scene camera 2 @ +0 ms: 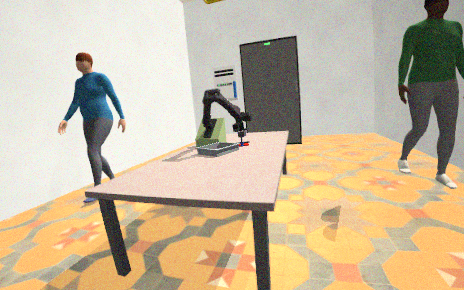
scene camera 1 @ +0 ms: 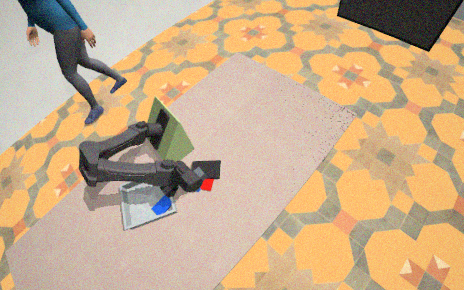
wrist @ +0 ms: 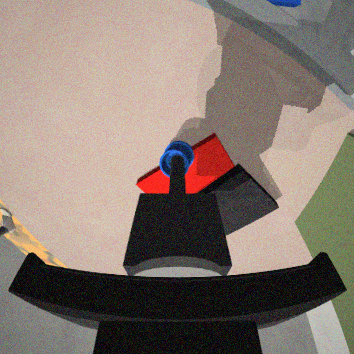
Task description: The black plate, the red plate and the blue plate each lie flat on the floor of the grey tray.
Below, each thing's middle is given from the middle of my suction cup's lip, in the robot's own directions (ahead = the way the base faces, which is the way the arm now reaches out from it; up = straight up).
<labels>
My suction cup is 9 cm to the right of the black plate (wrist: 241, 200) and 5 cm past it. Round my suction cup: red plate (wrist: 211, 160): 4 cm to the left, 2 cm behind, 1 cm below; grey tray (scene camera 1: 137, 199): 21 cm to the right, 11 cm behind, 1 cm above.
</labels>
